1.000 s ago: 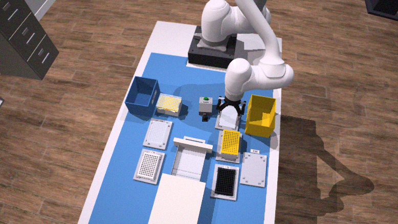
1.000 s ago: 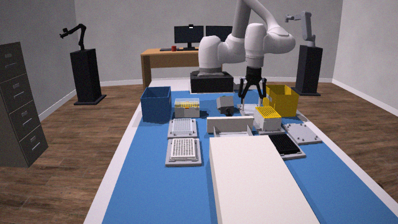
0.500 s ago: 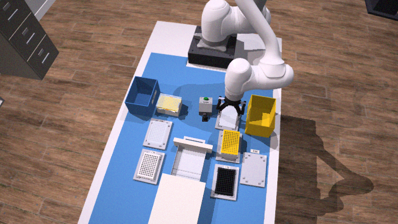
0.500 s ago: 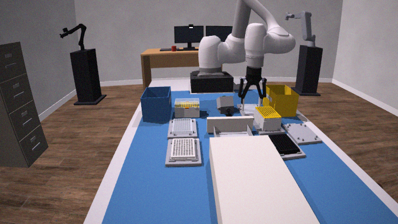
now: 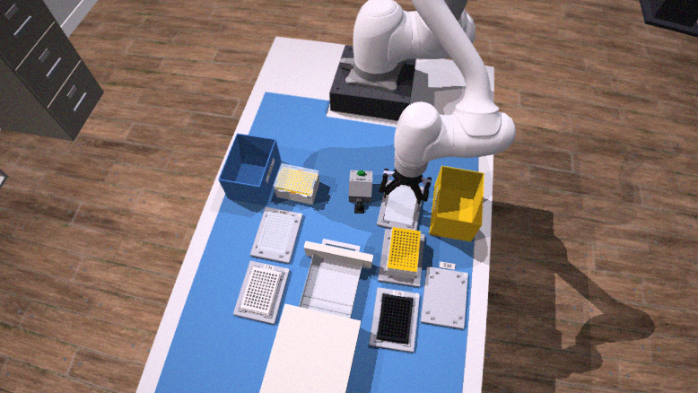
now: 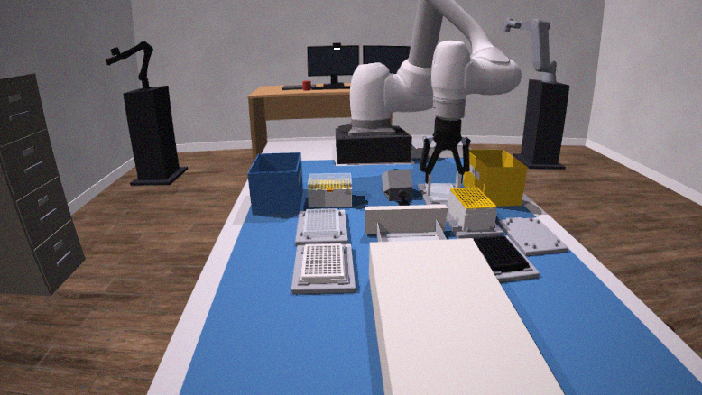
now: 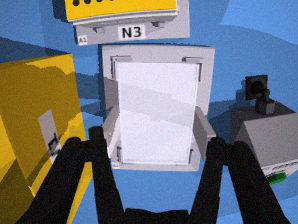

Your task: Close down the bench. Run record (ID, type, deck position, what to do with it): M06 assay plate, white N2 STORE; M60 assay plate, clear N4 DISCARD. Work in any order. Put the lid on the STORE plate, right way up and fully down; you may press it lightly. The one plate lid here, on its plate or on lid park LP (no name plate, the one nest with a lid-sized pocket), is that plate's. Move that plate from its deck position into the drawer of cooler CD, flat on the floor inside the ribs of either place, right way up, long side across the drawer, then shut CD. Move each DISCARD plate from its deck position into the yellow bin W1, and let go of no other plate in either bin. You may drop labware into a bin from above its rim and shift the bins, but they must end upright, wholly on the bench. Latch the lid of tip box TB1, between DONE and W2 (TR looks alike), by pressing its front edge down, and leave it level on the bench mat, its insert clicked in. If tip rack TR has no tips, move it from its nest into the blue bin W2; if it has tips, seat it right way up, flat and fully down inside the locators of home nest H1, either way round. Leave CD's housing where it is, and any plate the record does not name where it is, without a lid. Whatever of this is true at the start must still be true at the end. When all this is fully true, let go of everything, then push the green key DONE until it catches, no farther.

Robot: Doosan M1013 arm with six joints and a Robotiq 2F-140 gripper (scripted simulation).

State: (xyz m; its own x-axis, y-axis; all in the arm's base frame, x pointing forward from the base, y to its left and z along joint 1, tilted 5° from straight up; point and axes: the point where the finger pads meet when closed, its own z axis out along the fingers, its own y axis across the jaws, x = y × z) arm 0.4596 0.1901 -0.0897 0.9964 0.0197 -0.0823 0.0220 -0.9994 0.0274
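My hand is 30 mm above the lid park nest. The rest, counted from my hand: green key DONE: 140 mm to the right, 50 mm behind, 30 mm above; clear plate lid: 20 mm below; tip rack TR: 160 mm ahead, 30 mm to the left, 20 mm above.
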